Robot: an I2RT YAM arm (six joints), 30 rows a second.
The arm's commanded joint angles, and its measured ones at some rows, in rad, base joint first. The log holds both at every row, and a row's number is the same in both.
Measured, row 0:
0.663, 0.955, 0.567, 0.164, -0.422, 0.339
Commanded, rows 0 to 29:
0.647, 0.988, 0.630, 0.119, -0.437, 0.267
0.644, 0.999, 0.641, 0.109, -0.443, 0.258
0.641, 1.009, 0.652, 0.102, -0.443, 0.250
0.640, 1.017, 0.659, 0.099, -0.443, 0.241
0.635, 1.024, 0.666, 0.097, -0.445, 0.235
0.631, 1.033, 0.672, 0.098, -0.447, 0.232
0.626, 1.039, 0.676, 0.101, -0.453, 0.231
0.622, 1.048, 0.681, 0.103, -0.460, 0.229
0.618, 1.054, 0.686, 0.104, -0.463, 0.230
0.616, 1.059, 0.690, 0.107, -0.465, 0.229
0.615, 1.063, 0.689, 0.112, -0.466, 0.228
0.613, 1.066, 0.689, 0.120, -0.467, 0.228
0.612, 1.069, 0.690, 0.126, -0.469, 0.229
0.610, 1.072, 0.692, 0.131, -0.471, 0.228
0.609, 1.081, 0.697, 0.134, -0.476, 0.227
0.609, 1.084, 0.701, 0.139, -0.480, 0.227
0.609, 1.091, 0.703, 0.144, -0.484, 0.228
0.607, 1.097, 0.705, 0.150, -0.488, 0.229
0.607, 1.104, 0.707, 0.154, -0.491, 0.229
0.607, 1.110, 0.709, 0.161, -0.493, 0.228
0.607, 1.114, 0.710, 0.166, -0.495, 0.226
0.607, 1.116, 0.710, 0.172, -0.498, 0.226
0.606, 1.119, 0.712, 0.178, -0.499, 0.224
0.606, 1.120, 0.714, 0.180, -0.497, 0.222
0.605, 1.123, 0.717, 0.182, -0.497, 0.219
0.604, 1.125, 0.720, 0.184, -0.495, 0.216
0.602, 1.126, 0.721, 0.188, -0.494, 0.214
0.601, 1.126, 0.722, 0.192, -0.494, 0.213
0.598, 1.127, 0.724, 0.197, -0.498, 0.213
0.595, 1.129, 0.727, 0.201, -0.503, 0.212
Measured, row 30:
0.607, 1.126, 0.685, 0.150, -0.484, 0.230
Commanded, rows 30 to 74:
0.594, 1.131, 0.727, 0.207, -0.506, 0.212
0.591, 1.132, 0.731, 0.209, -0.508, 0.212
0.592, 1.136, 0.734, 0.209, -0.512, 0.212
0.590, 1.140, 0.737, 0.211, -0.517, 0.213
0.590, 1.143, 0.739, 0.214, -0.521, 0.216
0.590, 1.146, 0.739, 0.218, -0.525, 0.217
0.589, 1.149, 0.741, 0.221, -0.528, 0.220
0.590, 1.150, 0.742, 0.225, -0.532, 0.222
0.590, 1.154, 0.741, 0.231, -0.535, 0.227
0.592, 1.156, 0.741, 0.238, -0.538, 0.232
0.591, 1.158, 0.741, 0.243, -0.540, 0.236
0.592, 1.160, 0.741, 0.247, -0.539, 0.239
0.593, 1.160, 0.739, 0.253, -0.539, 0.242
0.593, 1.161, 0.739, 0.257, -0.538, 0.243
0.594, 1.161, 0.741, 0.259, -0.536, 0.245
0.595, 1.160, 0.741, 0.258, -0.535, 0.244
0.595, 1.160, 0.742, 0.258, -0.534, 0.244
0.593, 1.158, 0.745, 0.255, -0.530, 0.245
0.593, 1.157, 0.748, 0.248, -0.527, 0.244
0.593, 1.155, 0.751, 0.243, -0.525, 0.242
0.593, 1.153, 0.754, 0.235, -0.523, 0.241
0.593, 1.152, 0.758, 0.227, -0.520, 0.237
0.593, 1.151, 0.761, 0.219, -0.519, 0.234
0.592, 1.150, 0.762, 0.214, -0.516, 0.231
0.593, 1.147, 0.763, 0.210, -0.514, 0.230
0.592, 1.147, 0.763, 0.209, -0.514, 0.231
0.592, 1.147, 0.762, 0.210, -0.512, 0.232
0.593, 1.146, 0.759, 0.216, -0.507, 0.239
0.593, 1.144, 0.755, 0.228, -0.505, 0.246
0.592, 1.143, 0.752, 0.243, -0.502, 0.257
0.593, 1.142, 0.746, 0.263, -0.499, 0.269
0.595, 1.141, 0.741, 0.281, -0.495, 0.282
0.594, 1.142, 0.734, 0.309, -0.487, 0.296
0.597, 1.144, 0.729, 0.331, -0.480, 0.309
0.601, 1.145, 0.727, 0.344, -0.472, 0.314
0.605, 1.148, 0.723, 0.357, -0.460, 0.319
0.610, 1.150, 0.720, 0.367, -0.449, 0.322
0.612, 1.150, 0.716, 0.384, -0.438, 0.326
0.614, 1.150, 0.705, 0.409, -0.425, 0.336
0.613, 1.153, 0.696, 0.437, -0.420, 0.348
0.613, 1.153, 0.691, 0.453, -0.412, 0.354
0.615, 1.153, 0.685, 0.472, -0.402, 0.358
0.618, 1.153, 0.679, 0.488, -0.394, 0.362
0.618, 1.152, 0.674, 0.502, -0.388, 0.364
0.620, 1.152, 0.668, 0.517, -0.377, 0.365
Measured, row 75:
0.622, 1.156, 0.667, 0.320, -0.463, 0.321
